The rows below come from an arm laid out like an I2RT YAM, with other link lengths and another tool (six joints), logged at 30 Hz.
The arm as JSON. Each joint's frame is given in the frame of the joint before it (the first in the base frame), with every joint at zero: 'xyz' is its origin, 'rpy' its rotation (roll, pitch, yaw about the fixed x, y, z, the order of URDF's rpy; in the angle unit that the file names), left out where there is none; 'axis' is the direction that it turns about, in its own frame. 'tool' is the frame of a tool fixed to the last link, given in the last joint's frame.
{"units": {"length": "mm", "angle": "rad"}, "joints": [
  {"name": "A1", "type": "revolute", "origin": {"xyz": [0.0, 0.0, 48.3], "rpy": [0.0, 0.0, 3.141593]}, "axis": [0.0, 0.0, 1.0]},
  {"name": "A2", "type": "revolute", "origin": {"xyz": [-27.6, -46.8, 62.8], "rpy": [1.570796, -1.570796, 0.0]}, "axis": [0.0, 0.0, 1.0]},
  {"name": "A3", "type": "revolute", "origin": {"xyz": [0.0, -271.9, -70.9], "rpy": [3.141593, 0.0, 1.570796]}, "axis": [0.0, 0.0, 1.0]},
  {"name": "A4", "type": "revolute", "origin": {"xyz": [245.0, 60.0, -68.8], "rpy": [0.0, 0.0, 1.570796]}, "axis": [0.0, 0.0, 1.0]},
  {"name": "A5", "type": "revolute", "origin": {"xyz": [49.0, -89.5, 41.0], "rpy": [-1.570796, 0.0, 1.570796]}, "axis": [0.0, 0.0, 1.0]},
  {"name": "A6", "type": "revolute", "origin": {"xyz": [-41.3, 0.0, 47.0], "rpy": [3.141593, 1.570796, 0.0]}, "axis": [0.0, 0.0, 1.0]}
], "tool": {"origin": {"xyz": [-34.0, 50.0, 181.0], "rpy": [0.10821, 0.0, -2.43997]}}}
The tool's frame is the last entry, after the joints.
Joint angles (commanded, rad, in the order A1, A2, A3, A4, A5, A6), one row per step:
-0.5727, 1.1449, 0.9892, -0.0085, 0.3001, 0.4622
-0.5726, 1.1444, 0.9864, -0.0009, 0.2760, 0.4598
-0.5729, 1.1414, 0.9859, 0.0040, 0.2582, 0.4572
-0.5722, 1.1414, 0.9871, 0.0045, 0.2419, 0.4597
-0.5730, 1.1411, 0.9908, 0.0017, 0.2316, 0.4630
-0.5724, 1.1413, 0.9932, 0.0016, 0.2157, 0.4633
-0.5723, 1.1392, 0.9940, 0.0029, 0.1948, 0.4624
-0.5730, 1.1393, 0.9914, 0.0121, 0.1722, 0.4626
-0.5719, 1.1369, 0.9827, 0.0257, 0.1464, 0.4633
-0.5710, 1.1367, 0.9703, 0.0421, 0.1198, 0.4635
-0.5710, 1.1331, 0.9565, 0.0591, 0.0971, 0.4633
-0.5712, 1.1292, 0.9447, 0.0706, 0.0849, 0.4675
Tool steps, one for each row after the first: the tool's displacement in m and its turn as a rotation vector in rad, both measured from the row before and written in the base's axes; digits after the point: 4 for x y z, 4 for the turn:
0.0048, 0.0027, 0.0006, -0.0012, -0.0048, 0.0243
0.0030, 0.0021, 0.0022, -0.0034, -0.0058, 0.0177
0.0034, 0.0024, 0.0005, 0.0028, -0.0046, 0.0165
0.0017, 0.0012, 0.0011, 0.0029, -0.0042, 0.0089
0.0032, 0.0023, 0.0010, 0.0010, -0.0032, 0.0163
0.0035, 0.0030, 0.0015, -0.0004, -0.0045, 0.0209
0.0043, 0.0026, 0.0010, -0.0007, -0.0073, 0.0217
0.0049, 0.0041, 0.0001, -0.0006, -0.0084, 0.0266
0.0052, 0.0040, -0.0020, 0.0007, -0.0055, 0.0273
0.0036, 0.0036, -0.0011, -0.0015, -0.0071, 0.0226
0.0016, 0.0023, -0.0016, 0.0025, -0.0064, 0.0114

